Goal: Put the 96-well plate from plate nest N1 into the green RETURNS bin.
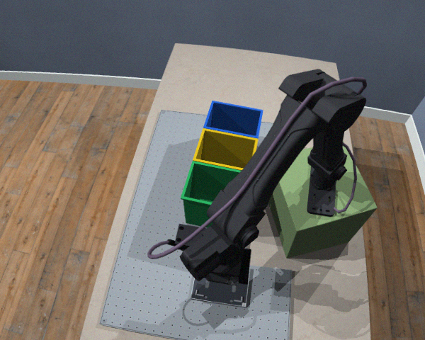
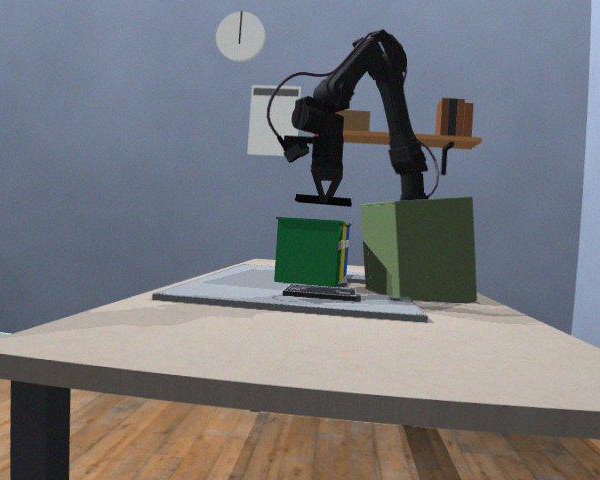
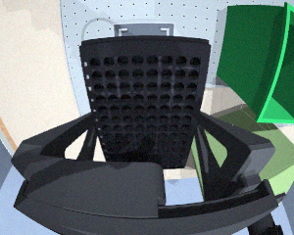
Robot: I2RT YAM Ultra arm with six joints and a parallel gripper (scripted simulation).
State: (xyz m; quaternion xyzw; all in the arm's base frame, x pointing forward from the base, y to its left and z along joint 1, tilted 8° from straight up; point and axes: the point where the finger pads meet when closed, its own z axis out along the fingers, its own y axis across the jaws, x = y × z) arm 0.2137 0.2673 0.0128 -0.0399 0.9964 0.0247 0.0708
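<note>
Now: hand 70 mm short of the green bin, 230 mm to the left of it and 130 mm above it. Round my hand: yellow bin 70 mm ahead, 360 mm to the right, 130 mm below; then grey plate nest 220 mm below; then black 96-well plate right at my hand.
</note>
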